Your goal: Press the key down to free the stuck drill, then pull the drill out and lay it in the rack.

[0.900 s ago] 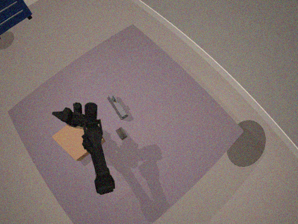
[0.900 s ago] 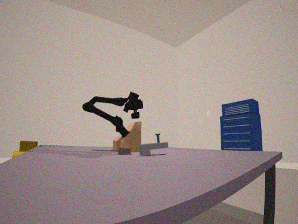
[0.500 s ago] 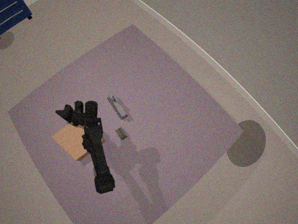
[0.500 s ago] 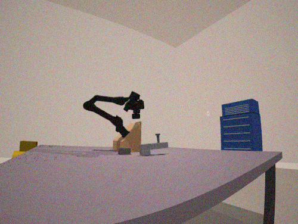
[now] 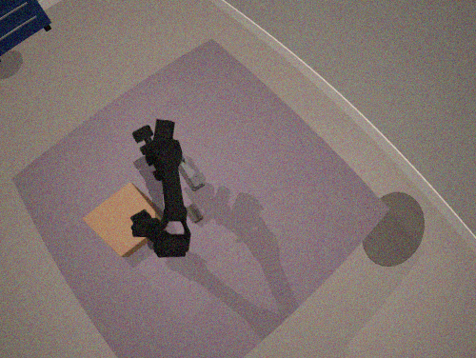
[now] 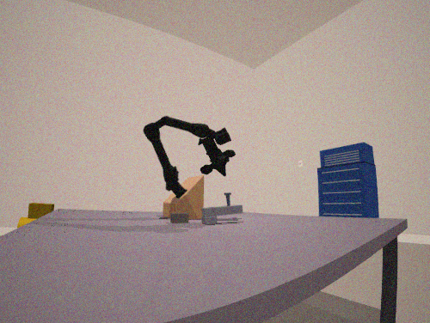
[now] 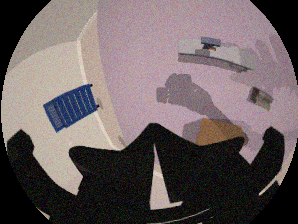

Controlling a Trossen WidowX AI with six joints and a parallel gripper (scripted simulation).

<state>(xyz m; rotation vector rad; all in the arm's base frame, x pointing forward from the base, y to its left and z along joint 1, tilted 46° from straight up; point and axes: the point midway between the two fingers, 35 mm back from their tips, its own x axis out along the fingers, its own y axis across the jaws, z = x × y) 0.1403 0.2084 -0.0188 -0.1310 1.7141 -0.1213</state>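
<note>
Right now my gripper tip is 17 cm above the drill, 11 cm short of it and 9 cm to the left of it.
</note>
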